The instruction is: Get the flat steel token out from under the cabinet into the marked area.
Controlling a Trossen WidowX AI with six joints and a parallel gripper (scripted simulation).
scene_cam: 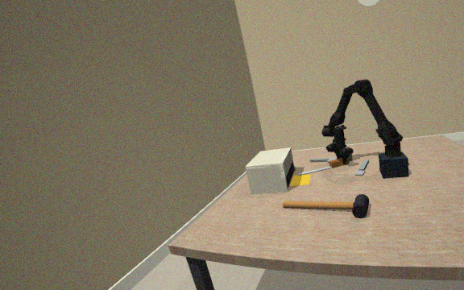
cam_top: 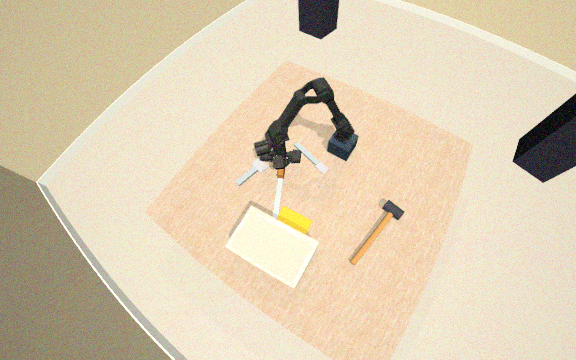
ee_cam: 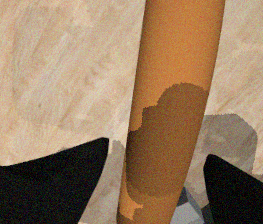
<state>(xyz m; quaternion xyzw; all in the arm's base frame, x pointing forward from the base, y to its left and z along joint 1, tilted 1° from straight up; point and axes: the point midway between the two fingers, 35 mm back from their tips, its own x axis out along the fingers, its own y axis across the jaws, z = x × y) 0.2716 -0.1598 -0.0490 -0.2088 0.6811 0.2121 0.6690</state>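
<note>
The tiny cube lies 40 mm to the right of my gripper tip and 20 mm behind it. Round my gripper tip: grey t-shaped tool: 120 mm ahead, 90 mm to the right; grey flat tool: 120 mm behind, 110 mm to the left; grey block: 80 mm to the right, 30 mm above, 20 mm behind.
</note>
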